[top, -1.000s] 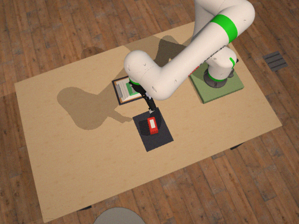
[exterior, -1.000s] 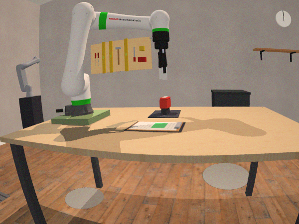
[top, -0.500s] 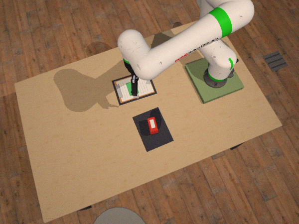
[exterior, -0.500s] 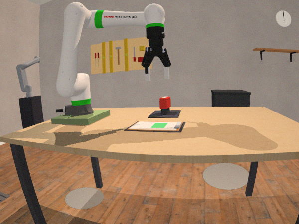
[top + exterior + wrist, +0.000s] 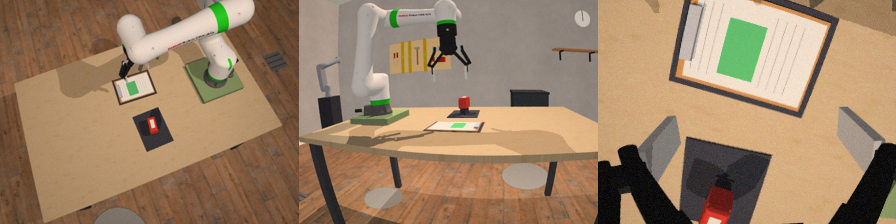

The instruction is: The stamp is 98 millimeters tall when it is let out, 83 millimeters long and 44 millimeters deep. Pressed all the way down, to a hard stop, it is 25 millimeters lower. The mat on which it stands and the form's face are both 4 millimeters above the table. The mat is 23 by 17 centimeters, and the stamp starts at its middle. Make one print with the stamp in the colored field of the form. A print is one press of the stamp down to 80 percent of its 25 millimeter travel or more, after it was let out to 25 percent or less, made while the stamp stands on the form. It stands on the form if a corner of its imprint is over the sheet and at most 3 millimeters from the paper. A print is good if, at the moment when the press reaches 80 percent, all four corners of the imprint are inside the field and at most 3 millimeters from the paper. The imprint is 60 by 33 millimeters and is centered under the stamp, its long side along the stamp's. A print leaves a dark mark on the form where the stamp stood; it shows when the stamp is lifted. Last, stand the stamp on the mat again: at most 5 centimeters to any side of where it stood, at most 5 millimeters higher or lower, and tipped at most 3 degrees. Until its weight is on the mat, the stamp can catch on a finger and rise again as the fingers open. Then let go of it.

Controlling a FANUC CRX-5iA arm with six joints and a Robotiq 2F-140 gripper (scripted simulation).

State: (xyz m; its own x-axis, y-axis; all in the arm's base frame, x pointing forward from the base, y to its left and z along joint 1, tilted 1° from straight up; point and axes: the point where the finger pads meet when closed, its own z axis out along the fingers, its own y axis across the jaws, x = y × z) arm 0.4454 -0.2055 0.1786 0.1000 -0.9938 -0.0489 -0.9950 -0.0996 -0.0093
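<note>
Right now the red stamp is 26 cm to the left of my hand, 17 cm below it and 7 cm ahead of it. From my hand the other things lie so: mat 26 cm to the left, 22 cm below, 7 cm ahead; clipboard 21 cm below, 4 cm to the right, 3 cm ahead.
</note>
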